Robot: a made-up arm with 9 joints. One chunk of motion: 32 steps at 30 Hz.
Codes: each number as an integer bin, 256 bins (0 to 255) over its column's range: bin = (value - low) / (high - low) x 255, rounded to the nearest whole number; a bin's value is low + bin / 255 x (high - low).
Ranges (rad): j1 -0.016..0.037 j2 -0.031..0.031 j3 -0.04..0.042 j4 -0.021..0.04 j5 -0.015..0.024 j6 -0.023..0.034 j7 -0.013..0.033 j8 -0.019..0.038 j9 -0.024..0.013
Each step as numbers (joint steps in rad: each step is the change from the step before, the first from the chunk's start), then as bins.
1 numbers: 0.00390 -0.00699 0.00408 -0.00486 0.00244 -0.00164 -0.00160 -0.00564 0.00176
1 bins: 96 99 137 67 114 96 63 60 178
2 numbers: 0.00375 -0.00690 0.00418 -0.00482 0.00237 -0.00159 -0.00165 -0.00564 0.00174
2 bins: 95 99 137 68 114 96 63 60 177
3 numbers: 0.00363 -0.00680 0.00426 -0.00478 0.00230 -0.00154 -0.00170 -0.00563 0.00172
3 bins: 94 100 138 68 113 96 63 60 177
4 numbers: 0.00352 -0.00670 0.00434 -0.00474 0.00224 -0.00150 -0.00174 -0.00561 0.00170
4 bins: 94 100 138 68 113 96 62 60 177
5 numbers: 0.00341 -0.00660 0.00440 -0.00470 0.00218 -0.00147 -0.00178 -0.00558 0.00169
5 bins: 93 100 138 68 112 96 62 60 177
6 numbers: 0.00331 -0.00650 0.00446 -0.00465 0.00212 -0.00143 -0.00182 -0.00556 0.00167
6 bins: 93 101 138 68 112 96 62 60 177
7 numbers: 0.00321 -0.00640 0.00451 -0.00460 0.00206 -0.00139 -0.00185 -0.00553 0.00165
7 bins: 92 101 138 69 112 97 62 60 177
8 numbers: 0.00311 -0.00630 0.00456 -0.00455 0.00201 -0.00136 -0.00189 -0.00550 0.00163
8 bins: 92 102 139 69 111 97 62 60 177
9 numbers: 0.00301 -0.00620 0.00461 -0.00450 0.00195 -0.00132 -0.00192 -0.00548 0.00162
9 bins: 91 102 139 69 111 97 61 60 177
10 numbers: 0.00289 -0.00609 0.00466 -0.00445 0.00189 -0.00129 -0.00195 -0.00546 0.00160
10 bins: 91 102 139 69 110 97 61 61 176
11 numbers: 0.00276 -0.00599 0.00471 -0.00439 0.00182 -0.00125 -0.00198 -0.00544 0.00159
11 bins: 90 103 139 69 110 97 61 61 176
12 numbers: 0.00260 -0.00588 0.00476 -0.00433 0.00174 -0.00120 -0.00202 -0.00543 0.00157
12 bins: 89 103 139 70 109 98 61 61 176
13 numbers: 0.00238 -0.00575 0.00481 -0.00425 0.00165 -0.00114 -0.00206 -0.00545 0.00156
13 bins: 88 104 139 70 109 98 61 61 176
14 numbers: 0.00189 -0.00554 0.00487 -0.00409 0.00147 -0.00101 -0.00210 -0.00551 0.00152
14 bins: 86 105 140 71 108 98 60 60 176
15 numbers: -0.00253 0.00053 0.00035 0.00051 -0.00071 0.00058 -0.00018 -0.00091 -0.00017
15 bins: 65 130 125 90 93 105 71 81 164
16 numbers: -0.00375 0.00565 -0.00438 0.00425 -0.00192 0.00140 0.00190 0.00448 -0.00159
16 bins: 59 151 111 106 86 109 83 105 154
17 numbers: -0.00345 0.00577 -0.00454 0.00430 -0.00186 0.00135 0.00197 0.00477 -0.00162
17 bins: 60 151 110 106 86 109 83 106 154
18 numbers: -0.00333 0.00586 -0.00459 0.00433 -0.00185 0.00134 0.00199 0.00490 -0.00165
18 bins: 61 152 110 106 86 109 83 107 154
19 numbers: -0.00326 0.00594 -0.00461 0.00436 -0.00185 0.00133 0.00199 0.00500 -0.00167
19 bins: 61 152 110 106 86 109 83 107 154
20 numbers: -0.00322 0.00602 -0.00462 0.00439 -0.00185 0.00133 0.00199 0.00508 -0.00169
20 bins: 61 152 110 106 86 109 83 108 154
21 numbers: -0.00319 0.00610 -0.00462 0.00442 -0.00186 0.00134 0.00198 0.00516 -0.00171
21 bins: 62 153 110 106 86 109 83 108 154
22 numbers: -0.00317 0.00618 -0.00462 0.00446 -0.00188 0.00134 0.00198 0.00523 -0.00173
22 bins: 62 153 110 106 86 109 83 108 153
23 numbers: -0.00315 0.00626 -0.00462 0.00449 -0.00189 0.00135 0.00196 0.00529 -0.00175
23 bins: 62 153 110 107 86 109 83 109 153
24 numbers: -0.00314 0.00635 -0.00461 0.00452 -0.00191 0.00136 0.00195 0.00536 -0.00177
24 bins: 62 154 110 107 86 109 83 109 153
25 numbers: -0.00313 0.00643 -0.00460 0.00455 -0.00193 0.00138 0.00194 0.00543 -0.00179
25 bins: 62 154 110 107 85 109 83 109 153
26 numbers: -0.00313 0.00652 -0.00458 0.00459 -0.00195 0.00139 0.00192 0.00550 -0.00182
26 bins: 62 154 110 107 85 109 83 110 153
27 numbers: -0.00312 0.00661 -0.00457 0.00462 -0.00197 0.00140 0.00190 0.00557 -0.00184
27 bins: 62 155 110 107 85 109 83 110 153
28 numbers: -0.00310 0.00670 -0.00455 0.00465 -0.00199 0.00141 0.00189 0.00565 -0.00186
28 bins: 62 155 110 107 85 109 83 110 153
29 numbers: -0.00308 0.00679 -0.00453 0.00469 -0.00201 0.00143 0.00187 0.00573 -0.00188
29 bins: 62 155 110 107 85 109 82 111 152
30 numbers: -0.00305 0.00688 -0.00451 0.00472 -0.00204 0.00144 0.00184 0.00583 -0.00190
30 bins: 62 156 110 108 85 109 82 111 152
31 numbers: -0.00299 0.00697 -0.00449 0.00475 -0.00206 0.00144 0.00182 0.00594 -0.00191
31 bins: 63 156 110 108 85 109 82 112 152
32 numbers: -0.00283 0.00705 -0.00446 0.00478 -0.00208 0.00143 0.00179 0.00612 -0.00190
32 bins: 63 156 111 108 84 109 82 112 152
